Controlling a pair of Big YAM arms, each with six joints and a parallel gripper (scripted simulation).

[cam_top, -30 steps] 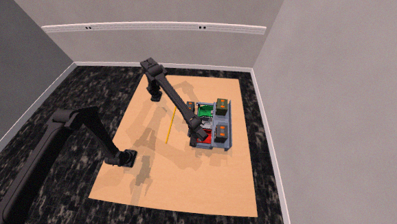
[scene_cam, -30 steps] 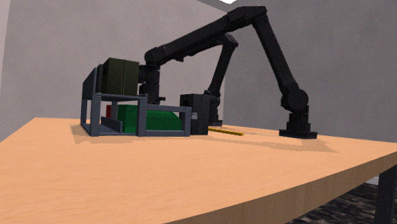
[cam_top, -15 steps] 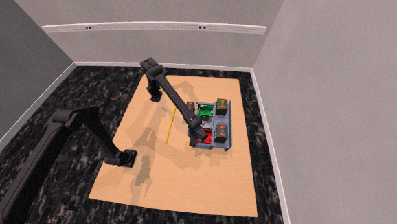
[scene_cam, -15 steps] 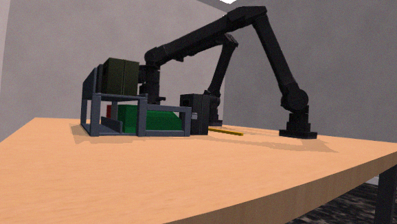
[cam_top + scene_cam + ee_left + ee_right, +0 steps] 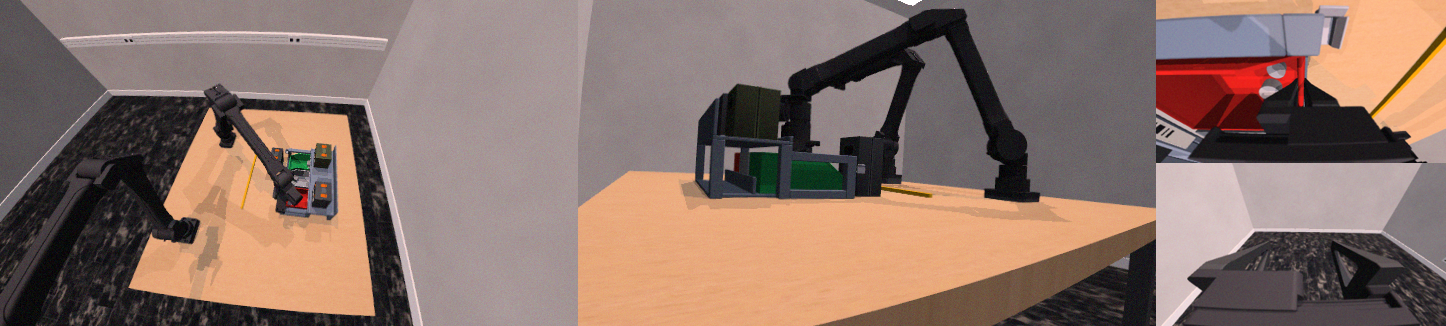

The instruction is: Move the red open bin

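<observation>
The grey bin is 11 cm to the left of my left hand, 8 cm ahead of it and 1 cm above it. Also, from my left hand: black box: 21 cm to the left, 8 cm behind, 3 cm above; grey shelf: 11 cm to the left, 11 cm ahead, 3 cm above; green bin: 22 cm to the left, 8 cm ahead, 1 cm above.
</observation>
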